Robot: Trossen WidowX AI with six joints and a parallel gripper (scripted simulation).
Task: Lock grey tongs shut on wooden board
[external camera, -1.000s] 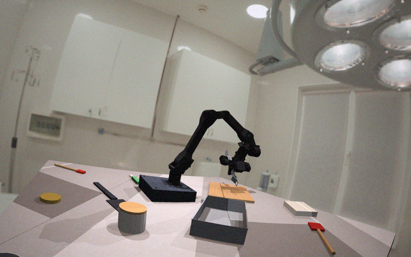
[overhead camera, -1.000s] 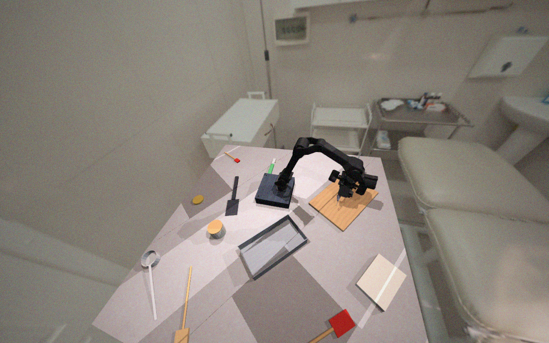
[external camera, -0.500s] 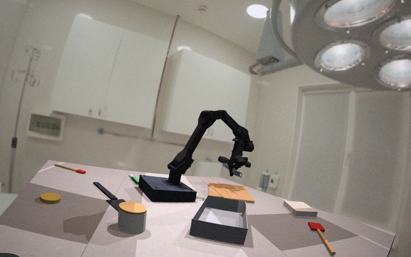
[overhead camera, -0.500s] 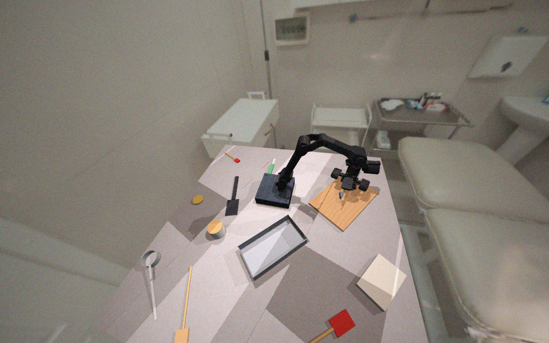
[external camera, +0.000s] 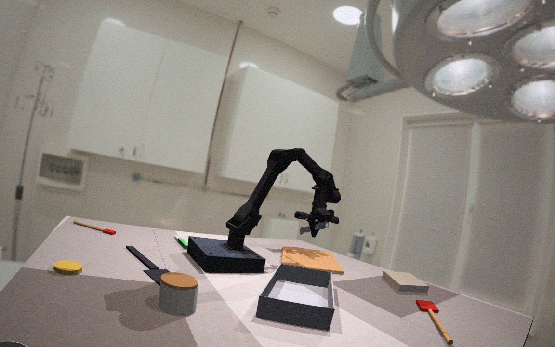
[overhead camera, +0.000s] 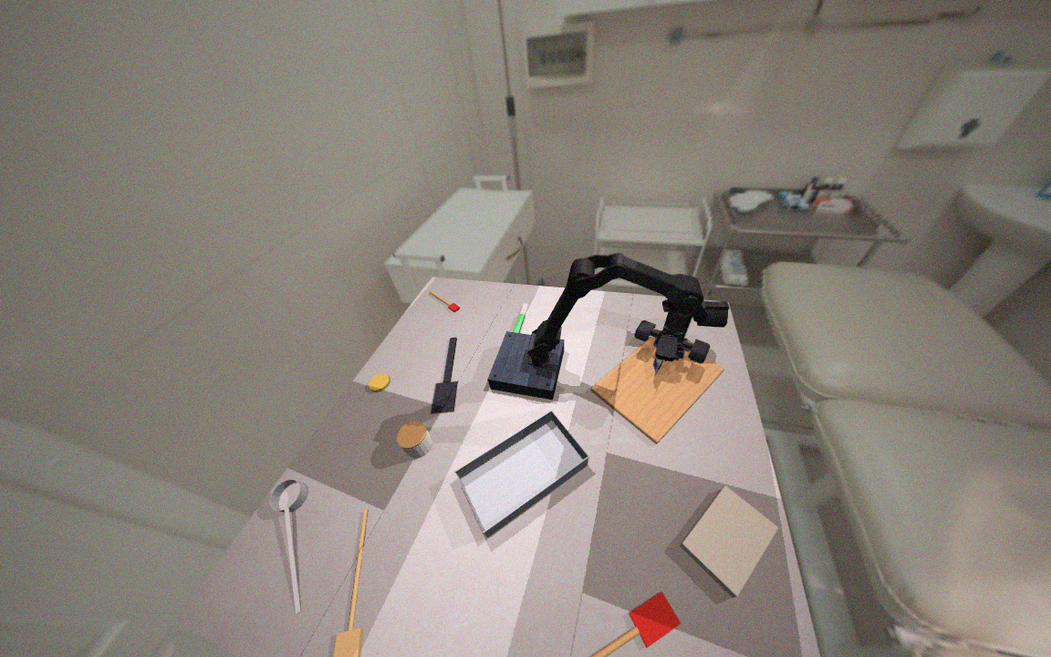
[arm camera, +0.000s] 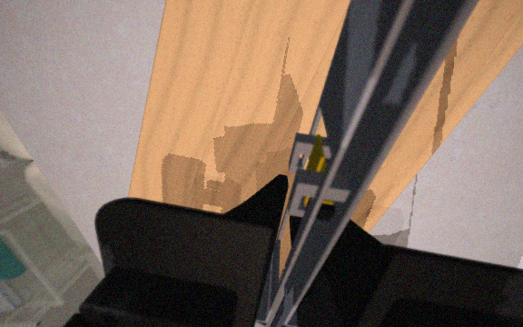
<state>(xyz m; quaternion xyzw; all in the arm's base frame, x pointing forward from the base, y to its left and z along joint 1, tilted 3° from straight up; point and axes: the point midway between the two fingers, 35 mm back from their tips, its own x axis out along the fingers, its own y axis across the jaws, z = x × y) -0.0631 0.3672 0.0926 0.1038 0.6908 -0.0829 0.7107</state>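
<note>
My gripper tip is now 10 cm above the wooden board. From my gripper tip the other things lie so: red-headed spatula: 63 cm ahead, 10 cm below; then roasting tin: 40 cm ahead, 30 cm to the right, 8 cm below; then beige block: 39 cm ahead, 18 cm to the left, 9 cm below.
</note>
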